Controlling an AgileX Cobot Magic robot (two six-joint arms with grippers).
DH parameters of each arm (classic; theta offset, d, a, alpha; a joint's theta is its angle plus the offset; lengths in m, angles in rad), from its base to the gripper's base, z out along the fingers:
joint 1: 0 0.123 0 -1.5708
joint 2: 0.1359 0 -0.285 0
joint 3: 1.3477 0 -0.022 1.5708
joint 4: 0 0.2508 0 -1.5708
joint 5: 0 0 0.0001 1.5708
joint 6: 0 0.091 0 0
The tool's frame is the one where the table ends.
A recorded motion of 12 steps. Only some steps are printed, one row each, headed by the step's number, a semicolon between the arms.
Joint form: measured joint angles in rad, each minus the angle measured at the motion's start. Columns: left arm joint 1, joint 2, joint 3, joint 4, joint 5, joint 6; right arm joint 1, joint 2, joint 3, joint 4, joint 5, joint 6.
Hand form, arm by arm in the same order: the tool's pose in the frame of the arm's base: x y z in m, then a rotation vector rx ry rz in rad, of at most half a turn. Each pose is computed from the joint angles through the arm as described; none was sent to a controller.
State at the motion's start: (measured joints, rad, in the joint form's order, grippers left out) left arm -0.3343 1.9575 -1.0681 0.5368 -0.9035 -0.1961; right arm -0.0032 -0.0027 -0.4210 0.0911 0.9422 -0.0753
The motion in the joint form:
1: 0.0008 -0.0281 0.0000 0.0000 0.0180 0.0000; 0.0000 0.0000 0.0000 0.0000 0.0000 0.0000
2: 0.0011 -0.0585 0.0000 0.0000 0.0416 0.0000; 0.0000 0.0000 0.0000 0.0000 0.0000 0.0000
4: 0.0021 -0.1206 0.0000 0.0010 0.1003 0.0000; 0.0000 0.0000 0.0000 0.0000 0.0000 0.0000
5: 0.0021 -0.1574 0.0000 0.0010 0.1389 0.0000; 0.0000 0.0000 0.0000 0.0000 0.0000 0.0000
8: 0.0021 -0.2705 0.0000 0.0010 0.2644 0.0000; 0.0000 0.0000 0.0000 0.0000 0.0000 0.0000
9: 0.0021 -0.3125 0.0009 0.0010 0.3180 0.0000; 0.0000 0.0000 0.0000 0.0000 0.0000 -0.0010
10: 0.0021 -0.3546 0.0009 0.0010 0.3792 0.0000; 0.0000 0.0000 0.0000 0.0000 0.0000 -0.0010
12: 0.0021 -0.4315 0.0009 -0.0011 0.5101 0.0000; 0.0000 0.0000 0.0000 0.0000 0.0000 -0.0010
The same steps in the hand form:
1: 0.3789 -0.1694 0.2172 0.6896 1.3930 -0.4459; 0.0080 0.0067 0.2648 -0.0657 1.9983 0.0577
2: 0.3767 -0.1677 0.2277 0.6884 1.3855 -0.4309; 0.0080 0.0067 0.2648 -0.0657 1.9983 0.0577
4: 0.3716 -0.1636 0.2481 0.6867 1.3801 -0.3953; 0.0080 0.0067 0.2648 -0.0657 1.9983 0.0577
5: 0.3681 -0.1611 0.2597 0.6849 1.3805 -0.3732; 0.0080 0.0067 0.2648 -0.0657 1.9983 0.0577
8: 0.3549 -0.1518 0.2939 0.6746 1.3887 -0.3030; 0.0080 0.0067 0.2648 -0.0657 1.9983 0.0577
9: 0.3492 -0.1477 0.3052 0.6693 1.3994 -0.2744; 0.0080 0.0067 0.2648 -0.0667 1.9982 0.0571
10: 0.3433 -0.1431 0.3161 0.6627 1.4164 -0.2427; 0.0080 0.0067 0.2648 -0.0667 1.9982 0.0571
12: 0.3315 -0.1332 0.3336 0.6451 1.4662 -0.1783; 0.0080 0.0067 0.2648 -0.0667 1.9982 0.0571

